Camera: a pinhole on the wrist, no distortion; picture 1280 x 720 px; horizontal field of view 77.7 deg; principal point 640.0 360.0 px. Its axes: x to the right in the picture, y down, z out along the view. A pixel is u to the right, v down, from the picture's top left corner.
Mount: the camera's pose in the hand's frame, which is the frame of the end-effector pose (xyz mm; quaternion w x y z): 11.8 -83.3 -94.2 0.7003 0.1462 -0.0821 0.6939
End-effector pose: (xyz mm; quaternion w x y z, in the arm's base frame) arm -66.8 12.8 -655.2 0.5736 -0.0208 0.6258 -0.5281
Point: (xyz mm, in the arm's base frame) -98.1 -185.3 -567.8
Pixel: 614.2 215.5
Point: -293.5 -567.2 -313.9
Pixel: 66.7 127.8
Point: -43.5 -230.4 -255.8
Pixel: 329.3 702.7
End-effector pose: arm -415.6 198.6 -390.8 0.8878 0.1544 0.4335 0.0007
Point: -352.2 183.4 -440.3
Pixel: outside the picture
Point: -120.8 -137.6 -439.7
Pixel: 508.0 132.3
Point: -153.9 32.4 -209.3
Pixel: 927.1 457.2
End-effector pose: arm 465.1 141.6 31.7 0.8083 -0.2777 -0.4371 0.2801
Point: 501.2 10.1 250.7
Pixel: 155.6 272.7
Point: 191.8 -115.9 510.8
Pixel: 378.5 496.2
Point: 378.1 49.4 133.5
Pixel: 766.6 682.7
